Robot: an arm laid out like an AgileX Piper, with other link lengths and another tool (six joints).
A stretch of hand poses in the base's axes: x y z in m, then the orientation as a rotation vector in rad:
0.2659 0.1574 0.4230 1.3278 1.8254 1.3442
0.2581 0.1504 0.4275 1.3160 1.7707 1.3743
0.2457 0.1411 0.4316 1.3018 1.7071 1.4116
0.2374 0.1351 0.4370 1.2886 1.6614 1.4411
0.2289 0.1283 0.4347 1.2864 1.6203 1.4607
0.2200 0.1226 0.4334 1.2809 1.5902 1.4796
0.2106 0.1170 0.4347 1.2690 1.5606 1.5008
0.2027 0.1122 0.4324 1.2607 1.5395 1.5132
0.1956 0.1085 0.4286 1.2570 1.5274 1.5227
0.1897 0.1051 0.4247 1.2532 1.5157 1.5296
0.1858 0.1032 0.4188 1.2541 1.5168 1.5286
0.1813 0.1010 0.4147 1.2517 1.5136 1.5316
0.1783 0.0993 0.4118 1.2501 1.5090 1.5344
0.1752 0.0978 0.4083 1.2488 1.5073 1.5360
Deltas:
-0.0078 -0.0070 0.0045 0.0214 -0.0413 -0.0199
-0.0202 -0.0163 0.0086 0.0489 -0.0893 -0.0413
-0.0285 -0.0223 0.0140 0.0704 -0.1254 -0.0543
-0.0370 -0.0291 0.0117 0.0890 -0.1510 -0.0715
-0.0459 -0.0348 0.0104 0.1048 -0.1723 -0.0808
-0.0553 -0.0404 0.0117 0.1200 -0.1974 -0.0867
-0.0632 -0.0452 0.0094 0.1292 -0.2151 -0.0920
-0.0703 -0.0489 0.0056 0.1366 -0.2245 -0.0943
-0.0762 -0.0523 0.0017 0.1422 -0.2337 -0.0974
-0.0801 -0.0542 -0.0042 0.1416 -0.2325 -0.0974
-0.0846 -0.0564 -0.0083 0.1434 -0.2359 -0.0974
-0.0876 -0.0581 -0.0112 0.1456 -0.2396 -0.0985
-0.0907 -0.0596 -0.0147 0.1466 -0.2415 -0.0985

